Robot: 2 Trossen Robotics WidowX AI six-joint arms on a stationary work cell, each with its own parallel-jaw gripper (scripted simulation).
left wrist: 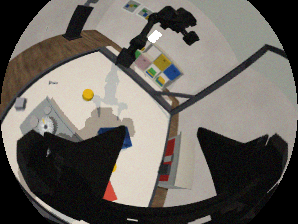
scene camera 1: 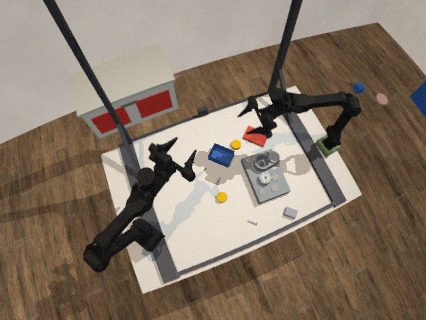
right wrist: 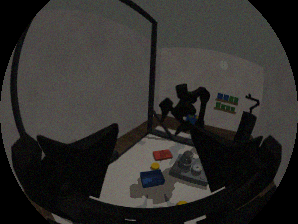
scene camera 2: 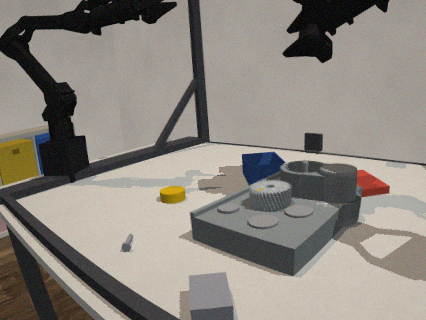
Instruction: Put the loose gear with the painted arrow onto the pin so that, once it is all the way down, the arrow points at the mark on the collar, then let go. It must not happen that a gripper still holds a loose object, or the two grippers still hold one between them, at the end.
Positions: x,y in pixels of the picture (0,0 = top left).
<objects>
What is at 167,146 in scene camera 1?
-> My right gripper.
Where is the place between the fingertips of my left gripper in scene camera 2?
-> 286,43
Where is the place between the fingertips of my right gripper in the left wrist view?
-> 192,31
</objects>
